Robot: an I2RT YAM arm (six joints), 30 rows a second.
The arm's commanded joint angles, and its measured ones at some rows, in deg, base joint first. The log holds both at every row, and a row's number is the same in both.
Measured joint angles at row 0: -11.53 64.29 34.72 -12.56 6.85 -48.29
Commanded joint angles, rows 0 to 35: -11.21 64.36 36.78 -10.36 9.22 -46.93; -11.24 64.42 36.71 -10.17 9.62 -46.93; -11.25 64.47 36.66 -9.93 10.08 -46.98; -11.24 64.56 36.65 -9.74 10.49 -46.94; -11.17 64.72 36.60 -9.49 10.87 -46.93; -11.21 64.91 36.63 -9.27 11.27 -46.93; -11.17 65.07 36.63 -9.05 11.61 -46.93; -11.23 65.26 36.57 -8.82 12.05 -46.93; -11.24 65.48 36.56 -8.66 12.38 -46.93; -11.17 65.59 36.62 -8.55 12.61 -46.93; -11.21 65.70 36.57 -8.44 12.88 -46.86; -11.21 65.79 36.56 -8.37 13.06 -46.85; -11.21 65.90 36.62 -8.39 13.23 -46.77; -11.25 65.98 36.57 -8.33 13.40 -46.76; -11.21 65.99 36.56 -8.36 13.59 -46.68; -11.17 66.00 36.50 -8.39 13.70 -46.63; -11.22 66.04 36.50 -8.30 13.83 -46.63; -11.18 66.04 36.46 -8.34 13.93 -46.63; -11.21 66.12 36.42 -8.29 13.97 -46.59; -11.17 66.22 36.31 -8.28 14.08 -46.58; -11.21 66.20 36.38 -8.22 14.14 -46.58; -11.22 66.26 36.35 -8.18 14.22 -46.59; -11.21 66.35 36.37 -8.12 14.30 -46.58; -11.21 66.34 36.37 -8.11 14.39 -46.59; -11.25 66.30 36.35 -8.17 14.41 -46.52; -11.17 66.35 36.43 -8.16 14.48 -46.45; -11.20 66.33 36.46 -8.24 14.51 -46.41; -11.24 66.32 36.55 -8.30 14.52 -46.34; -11.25 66.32 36.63 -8.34 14.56 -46.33; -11.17 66.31 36.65 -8.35 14.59 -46.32; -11.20 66.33 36.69 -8.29 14.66 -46.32; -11.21 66.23 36.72 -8.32 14.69 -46.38; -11.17 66.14 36.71 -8.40 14.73 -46.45; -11.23 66.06 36.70 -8.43 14.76 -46.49; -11.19 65.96 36.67 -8.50 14.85 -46.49; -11.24 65.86 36.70 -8.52 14.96 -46.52
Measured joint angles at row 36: -11.51 66.22 34.72 -10.94 13.72 -47.48
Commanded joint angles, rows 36 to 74: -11.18 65.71 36.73 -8.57 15.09 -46.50; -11.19 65.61 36.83 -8.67 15.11 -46.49; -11.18 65.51 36.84 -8.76 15.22 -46.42; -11.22 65.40 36.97 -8.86 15.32 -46.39; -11.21 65.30 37.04 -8.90 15.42 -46.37; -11.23 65.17 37.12 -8.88 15.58 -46.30; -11.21 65.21 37.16 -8.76 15.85 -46.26; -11.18 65.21 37.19 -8.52 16.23 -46.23; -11.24 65.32 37.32 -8.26 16.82 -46.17; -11.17 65.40 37.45 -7.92 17.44 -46.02; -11.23 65.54 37.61 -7.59 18.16 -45.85; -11.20 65.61 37.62 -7.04 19.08 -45.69; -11.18 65.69 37.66 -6.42 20.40 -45.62; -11.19 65.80 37.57 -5.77 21.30 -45.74; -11.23 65.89 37.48 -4.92 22.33 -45.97; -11.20 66.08 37.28 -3.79 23.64 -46.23; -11.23 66.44 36.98 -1.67 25.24 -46.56; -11.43 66.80 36.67 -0.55 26.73 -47.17; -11.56 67.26 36.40 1.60 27.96 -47.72; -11.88 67.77 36.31 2.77 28.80 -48.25; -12.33 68.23 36.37 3.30 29.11 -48.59; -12.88 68.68 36.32 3.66 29.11 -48.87; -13.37 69.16 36.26 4.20 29.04 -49.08; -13.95 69.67 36.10 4.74 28.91 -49.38; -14.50 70.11 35.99 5.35 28.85 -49.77; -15.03 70.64 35.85 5.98 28.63 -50.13; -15.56 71.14 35.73 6.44 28.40 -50.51; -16.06 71.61 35.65 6.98 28.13 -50.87; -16.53 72.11 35.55 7.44 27.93 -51.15; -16.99 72.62 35.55 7.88 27.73 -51.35; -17.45 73.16 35.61 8.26 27.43 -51.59; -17.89 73.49 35.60 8.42 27.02 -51.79; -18.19 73.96 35.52 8.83 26.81 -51.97; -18.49 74.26 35.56 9.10 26.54 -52.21; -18.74 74.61 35.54 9.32 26.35 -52.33; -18.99 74.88 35.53 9.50 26.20 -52.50; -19.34 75.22 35.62 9.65 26.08 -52.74; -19.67 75.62 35.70 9.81 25.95 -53.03; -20.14 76.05 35.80 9.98 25.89 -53.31
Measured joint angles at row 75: -18.87 75.02 35.44 5.82 26.55 -52.07
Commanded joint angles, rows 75 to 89: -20.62 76.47 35.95 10.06 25.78 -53.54; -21.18 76.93 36.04 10.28 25.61 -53.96; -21.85 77.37 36.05 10.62 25.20 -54.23; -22.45 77.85 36.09 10.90 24.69 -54.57; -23.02 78.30 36.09 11.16 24.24 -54.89; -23.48 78.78 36.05 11.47 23.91 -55.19; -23.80 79.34 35.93 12.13 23.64 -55.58; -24.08 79.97 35.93 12.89 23.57 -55.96; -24.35 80.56 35.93 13.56 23.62 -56.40; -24.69 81.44 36.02 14.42 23.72 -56.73; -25.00 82.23 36.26 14.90 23.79 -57.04; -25.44 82.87 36.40 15.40 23.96 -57.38; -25.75 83.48 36.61 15.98 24.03 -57.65; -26.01 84.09 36.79 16.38 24.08 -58.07; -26.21 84.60 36.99 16.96 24.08 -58.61
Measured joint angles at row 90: -25.30 83.09 35.44 11.64 24.45 -56.64
